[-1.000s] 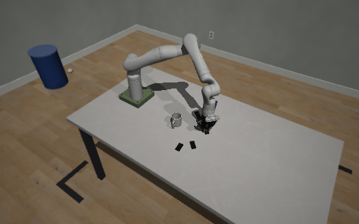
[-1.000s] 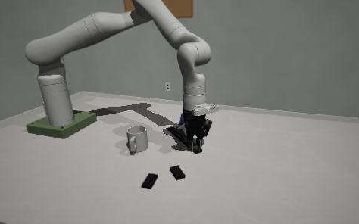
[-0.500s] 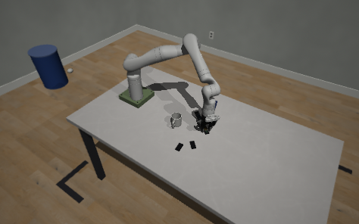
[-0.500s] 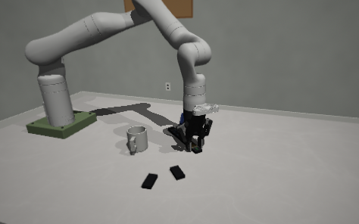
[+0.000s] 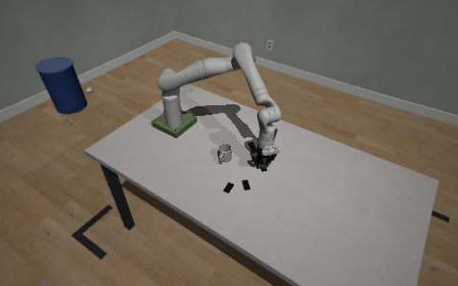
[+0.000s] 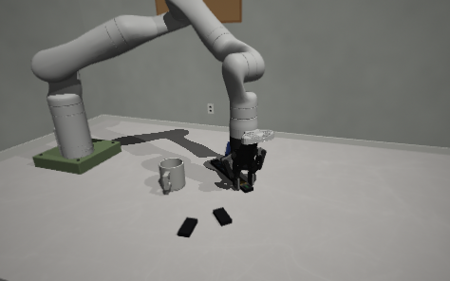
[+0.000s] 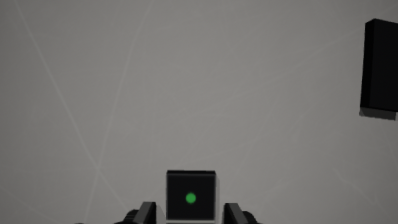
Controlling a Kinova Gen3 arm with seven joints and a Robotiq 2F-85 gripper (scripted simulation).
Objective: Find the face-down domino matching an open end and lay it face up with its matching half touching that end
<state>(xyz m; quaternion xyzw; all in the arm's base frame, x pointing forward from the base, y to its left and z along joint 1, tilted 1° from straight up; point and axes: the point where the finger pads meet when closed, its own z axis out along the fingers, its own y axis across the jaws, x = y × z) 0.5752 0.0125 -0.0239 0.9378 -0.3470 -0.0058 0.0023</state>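
Now: the domino 2 cm below my hand. Round my hand: blue book: 9 cm behind, 23 cm to the left, 1 cm below; white mug: 20 cm behind, 5 cm to the right, 1 cm above.
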